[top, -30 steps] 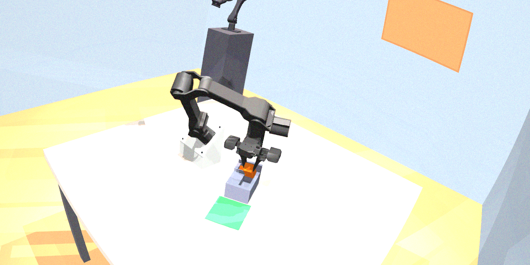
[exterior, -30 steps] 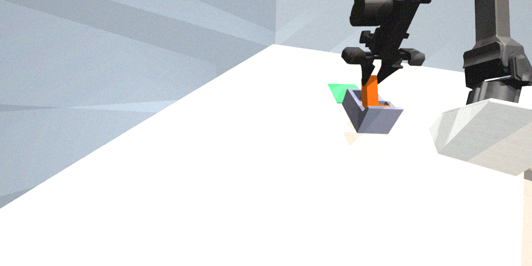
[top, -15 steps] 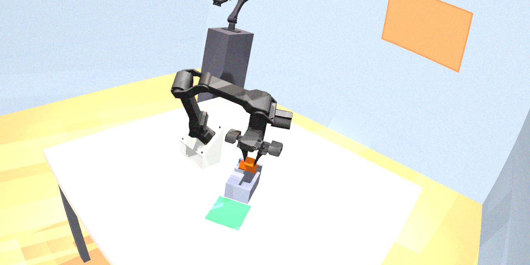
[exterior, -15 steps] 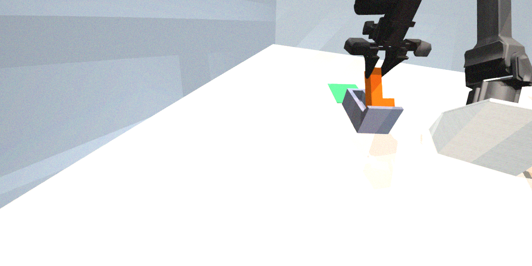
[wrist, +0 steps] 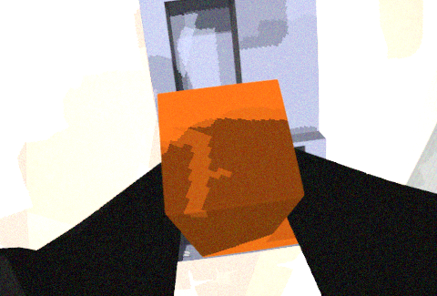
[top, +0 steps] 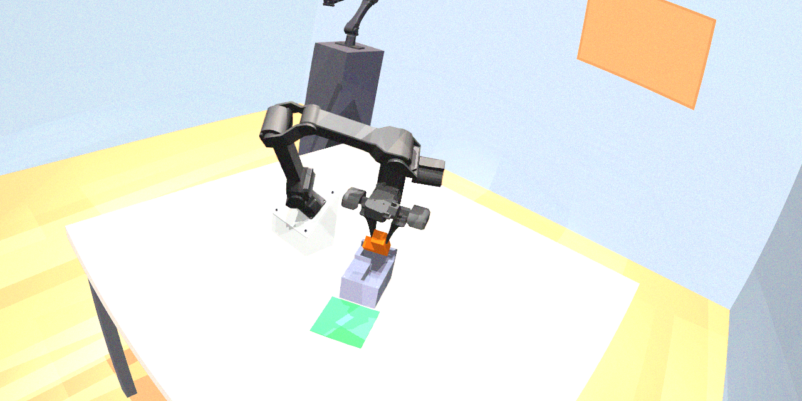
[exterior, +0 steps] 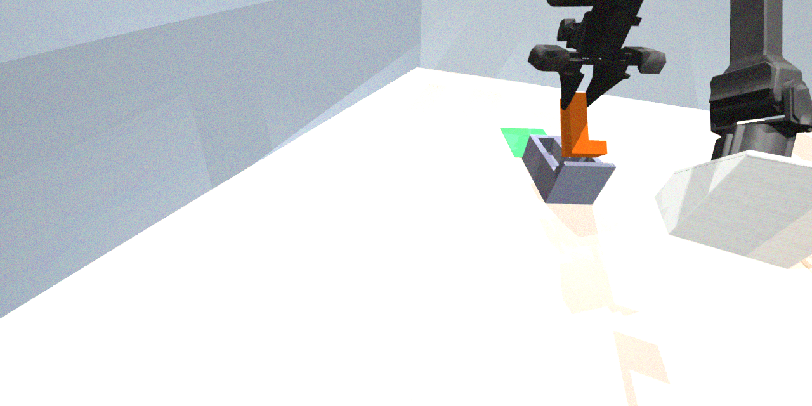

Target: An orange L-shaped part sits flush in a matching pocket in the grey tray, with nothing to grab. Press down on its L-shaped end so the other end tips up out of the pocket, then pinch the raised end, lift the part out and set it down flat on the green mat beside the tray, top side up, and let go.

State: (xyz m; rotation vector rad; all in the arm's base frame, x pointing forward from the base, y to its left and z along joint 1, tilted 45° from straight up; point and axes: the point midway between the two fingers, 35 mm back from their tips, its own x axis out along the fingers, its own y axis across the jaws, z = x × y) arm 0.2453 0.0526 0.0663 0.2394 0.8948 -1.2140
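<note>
My gripper tip is now 17 cm above the green mat, 13 cm to the left of it and 5 cm short of it. The rest, counted from my gripper tip: orange L-shaped part (3 cm below, 3 cm behind, 2 cm to the left).
</note>
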